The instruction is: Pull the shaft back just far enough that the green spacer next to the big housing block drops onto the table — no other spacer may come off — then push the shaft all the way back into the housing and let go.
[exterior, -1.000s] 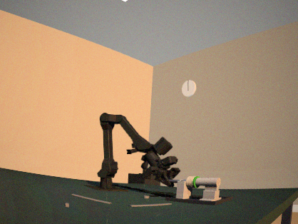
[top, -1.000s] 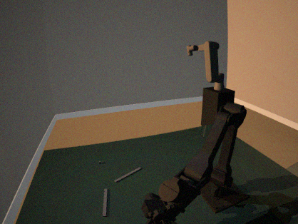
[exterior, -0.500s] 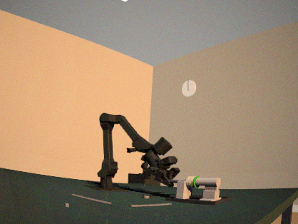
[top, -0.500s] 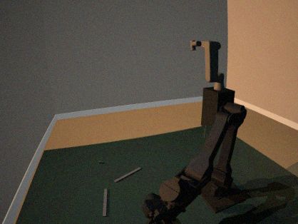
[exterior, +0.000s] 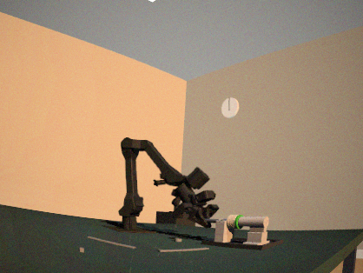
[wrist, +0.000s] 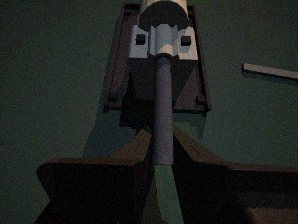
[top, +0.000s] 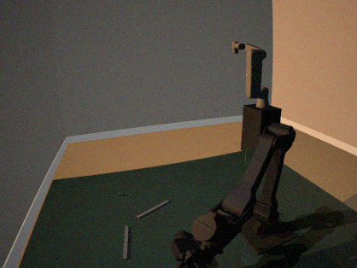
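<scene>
My gripper tip is now 6 cm short of the shaft and 2 cm below it. Also, from my gripper tip: tan spacer 11 cm ahead, 2 cm above; green spacer 13 cm ahead, 2 cm above, 1 cm to the right.
</scene>
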